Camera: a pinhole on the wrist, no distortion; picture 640 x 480 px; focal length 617.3 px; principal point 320.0 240.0 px. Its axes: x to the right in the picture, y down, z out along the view. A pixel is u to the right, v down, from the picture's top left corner.
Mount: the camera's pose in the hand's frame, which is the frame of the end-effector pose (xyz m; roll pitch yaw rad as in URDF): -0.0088 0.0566 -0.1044 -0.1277 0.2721 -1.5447
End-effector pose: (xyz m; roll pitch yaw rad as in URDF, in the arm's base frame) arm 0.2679 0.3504 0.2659 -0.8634 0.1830 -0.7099
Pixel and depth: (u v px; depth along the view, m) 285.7 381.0 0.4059
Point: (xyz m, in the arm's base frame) 0.5254 0.3881 0.4358
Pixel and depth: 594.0 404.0 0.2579
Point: 0.3627 0.2714 0.4017
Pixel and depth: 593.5 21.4 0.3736
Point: 0.2687 0.3953 0.5810
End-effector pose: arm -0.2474 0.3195 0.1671 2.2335 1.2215 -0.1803
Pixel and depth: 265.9 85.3 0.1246
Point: -0.2504 0.2826 0.1932
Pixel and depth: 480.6 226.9 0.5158
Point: -0.6099 0.2329 -0.0135
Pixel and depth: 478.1 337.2 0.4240
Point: -0.4912 0.2502 -0.0402
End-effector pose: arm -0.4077 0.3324 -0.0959 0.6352 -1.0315 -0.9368
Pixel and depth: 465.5 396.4 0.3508
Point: -0.5821 0.2222 0.0625
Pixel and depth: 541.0 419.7 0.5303
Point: -0.7245 0.0820 0.1522
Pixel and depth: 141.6 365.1 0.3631
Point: -0.5832 0.3994 0.1271
